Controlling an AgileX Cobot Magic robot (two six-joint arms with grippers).
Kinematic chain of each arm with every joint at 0, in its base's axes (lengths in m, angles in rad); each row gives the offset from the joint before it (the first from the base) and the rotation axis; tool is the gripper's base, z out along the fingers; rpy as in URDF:
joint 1: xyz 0 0 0.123 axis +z
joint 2: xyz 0 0 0 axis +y
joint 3: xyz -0.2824 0 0.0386 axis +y
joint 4: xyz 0.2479 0 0.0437 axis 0.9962 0 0.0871
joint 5: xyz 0 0 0 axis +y
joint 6: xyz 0.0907 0 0.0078 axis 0.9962 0 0.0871
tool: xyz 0 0 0 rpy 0 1.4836 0
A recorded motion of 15 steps. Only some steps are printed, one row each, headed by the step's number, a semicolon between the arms.
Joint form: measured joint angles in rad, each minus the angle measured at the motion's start. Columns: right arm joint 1, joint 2, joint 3, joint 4, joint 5, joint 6; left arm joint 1, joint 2, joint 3, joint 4, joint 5, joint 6.
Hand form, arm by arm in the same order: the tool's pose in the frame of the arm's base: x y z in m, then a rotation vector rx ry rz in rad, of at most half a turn. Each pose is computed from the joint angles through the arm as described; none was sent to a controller.
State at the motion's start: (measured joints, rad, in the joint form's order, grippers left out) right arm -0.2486 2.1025 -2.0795 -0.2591 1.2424 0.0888; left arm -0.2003 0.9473 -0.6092 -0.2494 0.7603 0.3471
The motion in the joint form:
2: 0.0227 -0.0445 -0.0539 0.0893 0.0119 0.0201; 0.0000 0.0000 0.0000 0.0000 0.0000 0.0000
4: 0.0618 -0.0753 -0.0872 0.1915 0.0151 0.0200; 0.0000 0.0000 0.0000 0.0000 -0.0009 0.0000
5: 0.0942 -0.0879 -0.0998 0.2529 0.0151 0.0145; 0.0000 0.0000 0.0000 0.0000 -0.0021 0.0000
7: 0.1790 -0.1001 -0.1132 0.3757 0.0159 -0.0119; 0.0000 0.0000 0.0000 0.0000 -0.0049 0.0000
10: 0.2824 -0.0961 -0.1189 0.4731 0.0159 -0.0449; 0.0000 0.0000 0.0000 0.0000 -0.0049 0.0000
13: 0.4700 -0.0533 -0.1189 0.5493 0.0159 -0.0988; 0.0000 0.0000 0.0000 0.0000 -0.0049 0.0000
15: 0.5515 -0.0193 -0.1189 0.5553 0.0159 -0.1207; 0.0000 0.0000 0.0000 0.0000 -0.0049 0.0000
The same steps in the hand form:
2: 0.4371 -0.1155 0.3371 0.4258 2.6273 -0.2701; 0.1572 -0.0477 0.2585 0.5283 2.5060 -0.2328
4: 0.4363 -0.0884 0.3593 0.3793 2.5745 -0.1192; 0.1572 -0.0477 0.2585 0.5280 2.5051 -0.2326
5: 0.4368 -0.0685 0.3683 0.3308 2.5553 -0.0274; 0.1573 -0.0477 0.2586 0.5276 2.5041 -0.2323
7: 0.4384 -0.0205 0.3780 0.1892 2.5411 0.1582; 0.1575 -0.0477 0.2587 0.5265 2.5015 -0.2317
10: 0.4384 0.0332 0.3792 0.0176 2.5430 0.3154; 0.1575 -0.0477 0.2587 0.5265 2.5015 -0.2317
13: 0.4330 0.1229 0.3618 -0.2843 2.5757 0.4679; 0.1575 -0.0477 0.2587 0.5265 2.5015 -0.2317
15: 0.4289 0.1605 0.3465 -0.4165 2.5989 0.4953; 0.1575 -0.0477 0.2587 0.5265 2.5015 -0.2317

